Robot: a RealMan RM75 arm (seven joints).
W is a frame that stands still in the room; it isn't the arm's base.
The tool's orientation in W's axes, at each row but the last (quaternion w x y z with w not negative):
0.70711, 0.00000, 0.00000, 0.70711
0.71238, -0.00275, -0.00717, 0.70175
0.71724, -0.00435, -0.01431, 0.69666
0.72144, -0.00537, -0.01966, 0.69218
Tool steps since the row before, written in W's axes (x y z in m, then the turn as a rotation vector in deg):
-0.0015, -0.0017, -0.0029, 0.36, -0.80, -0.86
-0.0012, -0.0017, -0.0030, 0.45, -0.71, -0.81
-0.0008, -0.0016, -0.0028, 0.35, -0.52, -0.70
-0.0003, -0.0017, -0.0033, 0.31, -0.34, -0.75
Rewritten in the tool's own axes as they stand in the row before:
-0.0017, 0.0015, -0.0029, -0.80, -0.36, -0.86
-0.0017, 0.0012, -0.0030, -0.71, -0.45, -0.81
-0.0017, 0.0008, -0.0028, -0.52, -0.35, -0.70
-0.0018, 0.0003, -0.0033, -0.34, -0.30, -0.75

